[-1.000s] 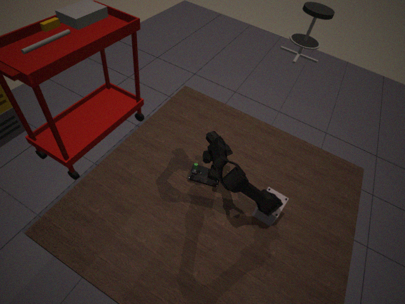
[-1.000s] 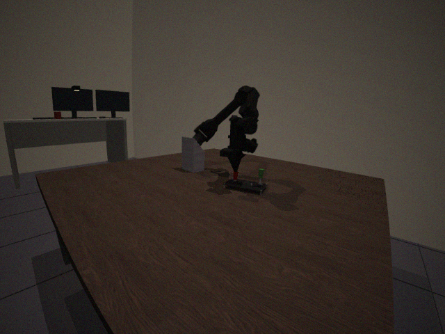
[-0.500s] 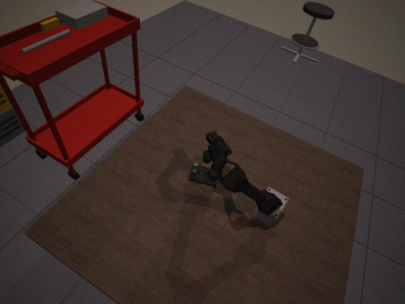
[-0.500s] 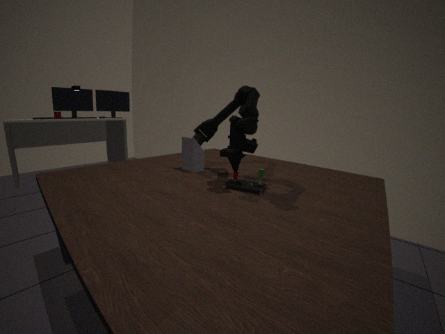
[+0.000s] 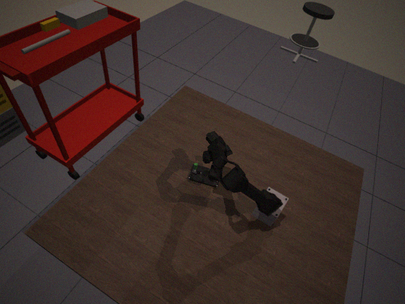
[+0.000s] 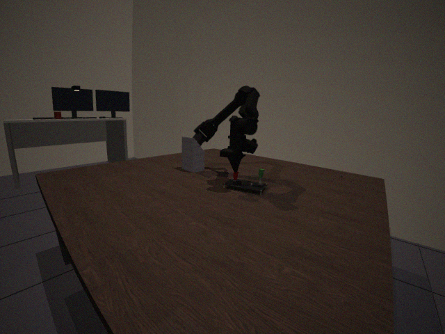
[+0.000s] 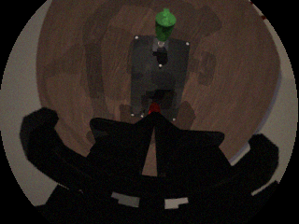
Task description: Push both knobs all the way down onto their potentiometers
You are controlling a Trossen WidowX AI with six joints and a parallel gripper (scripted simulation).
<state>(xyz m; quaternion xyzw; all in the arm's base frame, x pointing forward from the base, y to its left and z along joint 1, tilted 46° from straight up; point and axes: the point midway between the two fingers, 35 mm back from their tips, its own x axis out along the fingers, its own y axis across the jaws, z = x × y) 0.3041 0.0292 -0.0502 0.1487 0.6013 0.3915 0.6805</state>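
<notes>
Now: gripper tip 10 mm above the red knob. The rest, counted from my gripper tip: green knob (100 mm ahead, 40 mm to the left, 10 mm above).
</notes>
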